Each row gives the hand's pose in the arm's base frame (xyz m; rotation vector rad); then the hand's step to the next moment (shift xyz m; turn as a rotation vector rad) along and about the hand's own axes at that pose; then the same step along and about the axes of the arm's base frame.
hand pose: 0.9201 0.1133 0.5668 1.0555 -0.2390 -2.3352
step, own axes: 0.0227 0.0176 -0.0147 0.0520 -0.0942 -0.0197
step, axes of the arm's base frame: 0.0061 -0.0263 -0.0177 -0.0526 0.0502 -0.0817
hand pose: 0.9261 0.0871 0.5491 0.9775 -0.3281 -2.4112
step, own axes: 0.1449 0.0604 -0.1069 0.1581 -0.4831 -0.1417
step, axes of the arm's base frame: 0.0092 -0.1326 -0.1357 -0.1750 0.3152 -0.3854
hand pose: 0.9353 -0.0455 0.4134 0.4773 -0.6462 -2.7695
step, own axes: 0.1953 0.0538 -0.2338 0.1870 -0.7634 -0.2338
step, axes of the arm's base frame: -0.0826 -0.1979 -0.2230 -0.2156 0.5142 -0.6013
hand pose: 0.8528 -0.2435 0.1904 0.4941 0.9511 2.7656
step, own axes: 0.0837 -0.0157 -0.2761 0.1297 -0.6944 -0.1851
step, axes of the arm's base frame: -0.1775 -0.1210 -0.1932 -0.1485 0.4724 -0.5367
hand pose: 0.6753 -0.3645 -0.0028 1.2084 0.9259 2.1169
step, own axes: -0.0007 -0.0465 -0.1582 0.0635 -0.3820 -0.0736
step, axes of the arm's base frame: -0.1341 -0.0189 -0.0941 -0.0532 0.2627 -0.2890
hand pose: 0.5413 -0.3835 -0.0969 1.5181 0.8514 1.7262
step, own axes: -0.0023 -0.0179 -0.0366 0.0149 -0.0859 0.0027
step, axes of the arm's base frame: -0.0349 0.0066 -0.0200 0.0071 0.0603 -0.0626
